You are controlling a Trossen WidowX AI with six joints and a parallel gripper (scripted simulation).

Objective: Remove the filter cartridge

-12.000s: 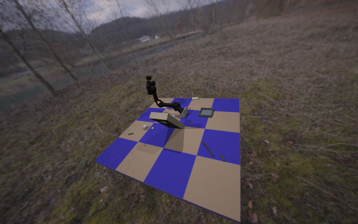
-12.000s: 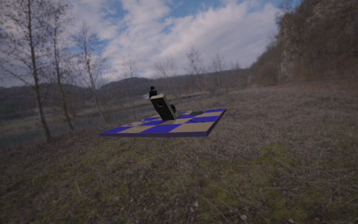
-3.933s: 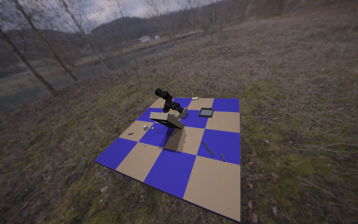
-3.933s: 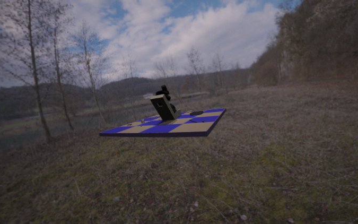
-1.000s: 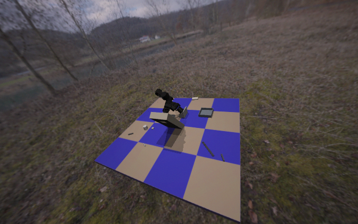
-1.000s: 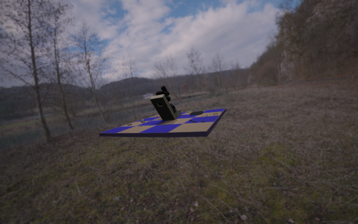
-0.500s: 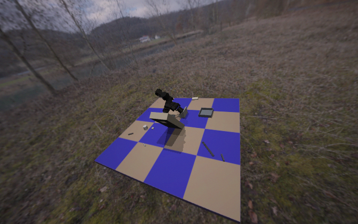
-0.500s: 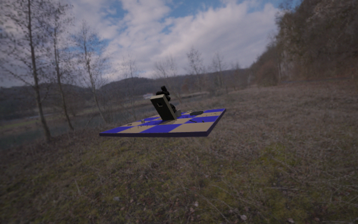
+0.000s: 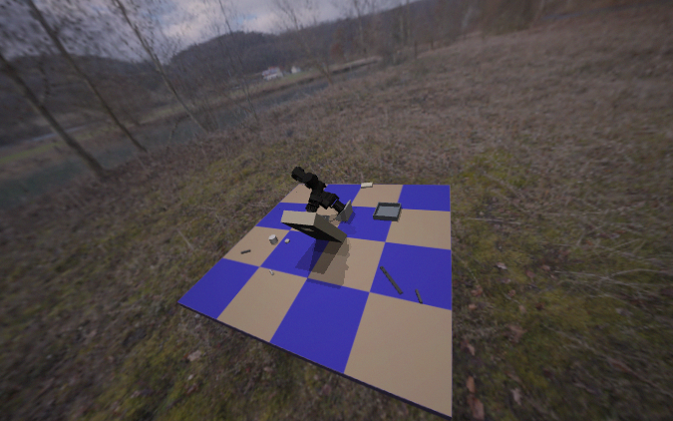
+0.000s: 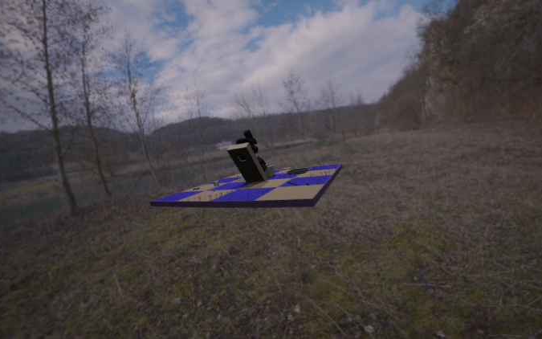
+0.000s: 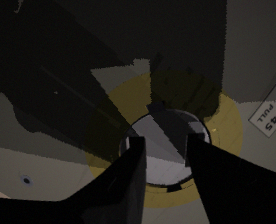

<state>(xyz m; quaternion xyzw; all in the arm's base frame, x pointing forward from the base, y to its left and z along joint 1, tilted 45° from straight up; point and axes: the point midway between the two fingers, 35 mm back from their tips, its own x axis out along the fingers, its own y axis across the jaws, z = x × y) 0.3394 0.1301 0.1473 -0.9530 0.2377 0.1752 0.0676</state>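
Now: gripper tip 10 mm short of the round grey filter cartridge and 10 mm above it. Also, from my gripper tip: square grey tray (420 mm behind, 300 mm to the left, 240 mm below); then tan service panel (40 mm behind, 80 mm below).
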